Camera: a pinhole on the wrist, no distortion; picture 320 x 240 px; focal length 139.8 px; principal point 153.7 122.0 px. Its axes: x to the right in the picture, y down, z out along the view. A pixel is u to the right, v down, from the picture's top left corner.
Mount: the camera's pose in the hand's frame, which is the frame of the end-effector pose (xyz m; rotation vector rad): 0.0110 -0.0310 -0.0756 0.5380 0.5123 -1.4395
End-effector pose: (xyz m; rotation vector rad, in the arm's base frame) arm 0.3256 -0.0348 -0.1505 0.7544 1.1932 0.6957
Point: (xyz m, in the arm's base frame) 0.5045 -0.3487 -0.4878
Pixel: 213.8 104.9
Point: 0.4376 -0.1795 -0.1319
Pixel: 78.4 43.5
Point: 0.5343 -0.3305 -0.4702
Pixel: 201.9 109.5
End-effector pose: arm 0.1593 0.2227 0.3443 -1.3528 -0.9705 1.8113
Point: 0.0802 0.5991 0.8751
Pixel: 249.4 135.3
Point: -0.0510 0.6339 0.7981
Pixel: 215.8 159.6
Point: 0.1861 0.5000 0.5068
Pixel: 293.5 220.1
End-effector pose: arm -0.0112 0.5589 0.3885 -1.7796 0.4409 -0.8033
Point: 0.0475 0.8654 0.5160
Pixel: 134.0 71.9
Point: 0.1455 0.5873 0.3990
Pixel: 16.3 212.4
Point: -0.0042 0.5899 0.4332
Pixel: 83.7 105.6
